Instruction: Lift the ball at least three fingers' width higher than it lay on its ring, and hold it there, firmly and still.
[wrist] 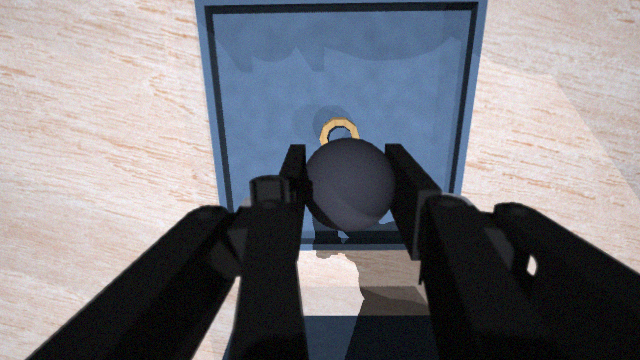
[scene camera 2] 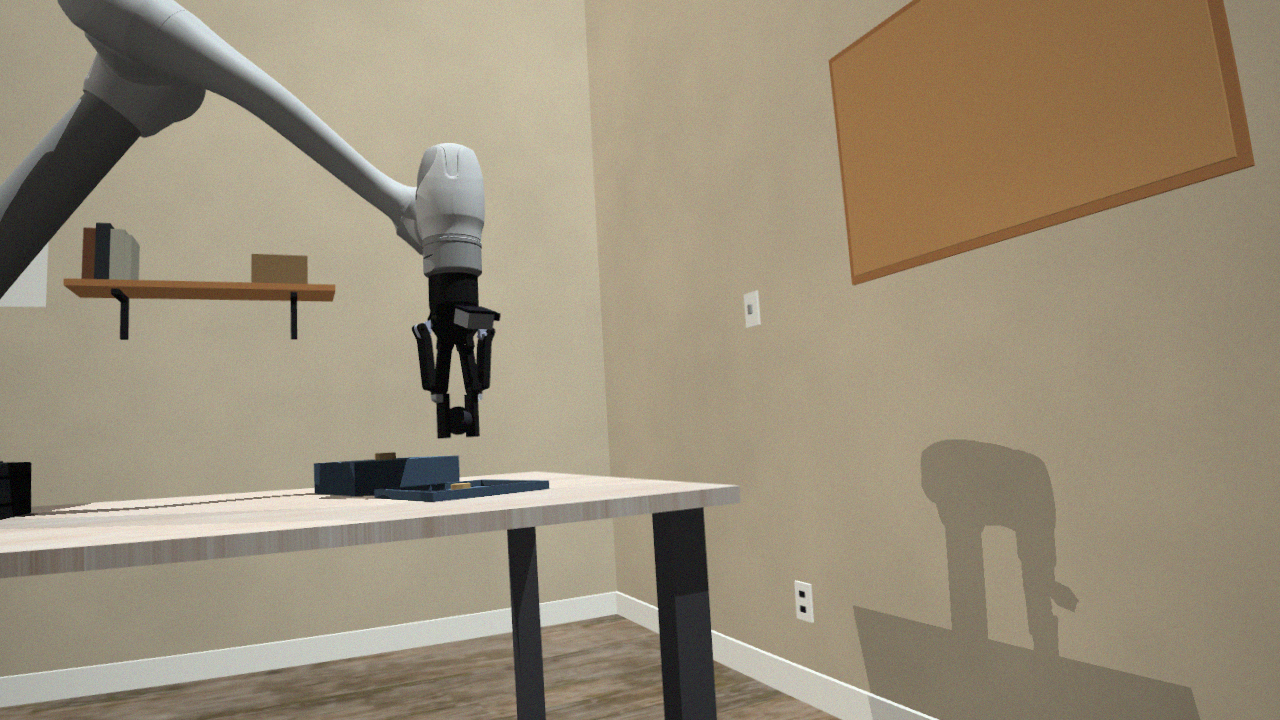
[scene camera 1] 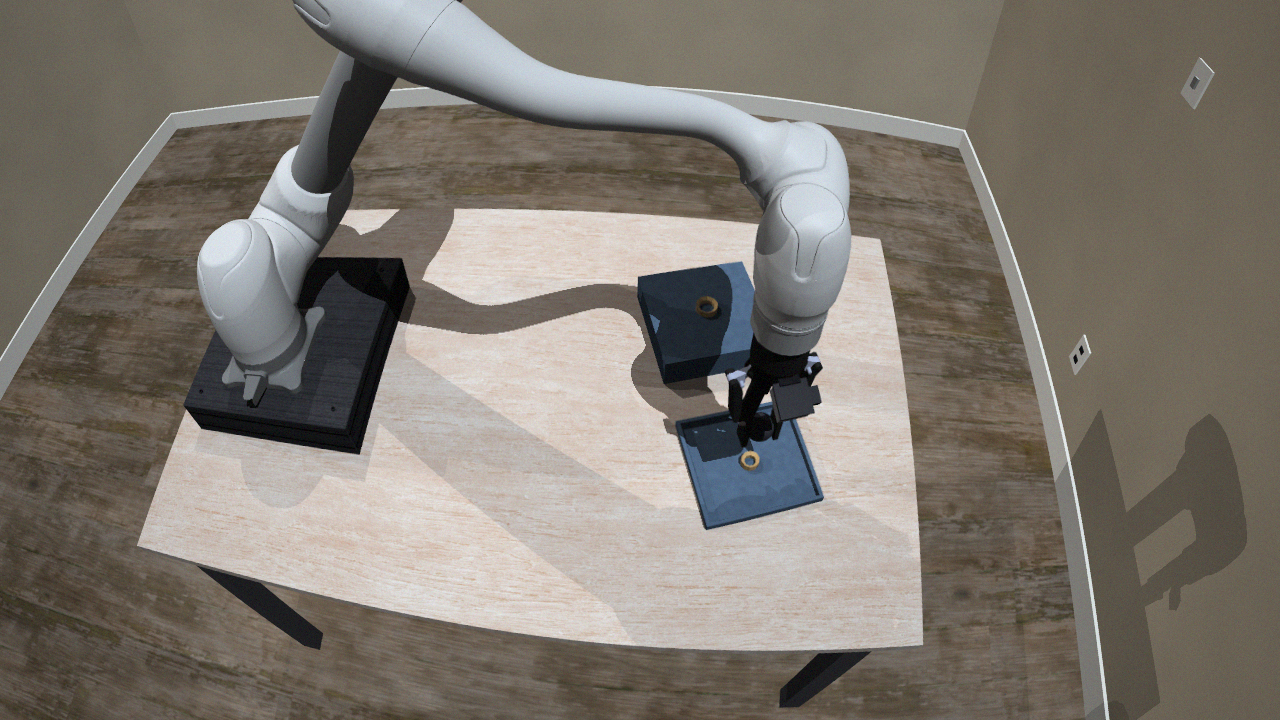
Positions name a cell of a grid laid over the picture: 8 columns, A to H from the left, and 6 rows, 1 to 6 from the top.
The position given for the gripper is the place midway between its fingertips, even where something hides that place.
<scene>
gripper: wrist E3; scene camera 2 C4; scene camera 1 E4
</scene>
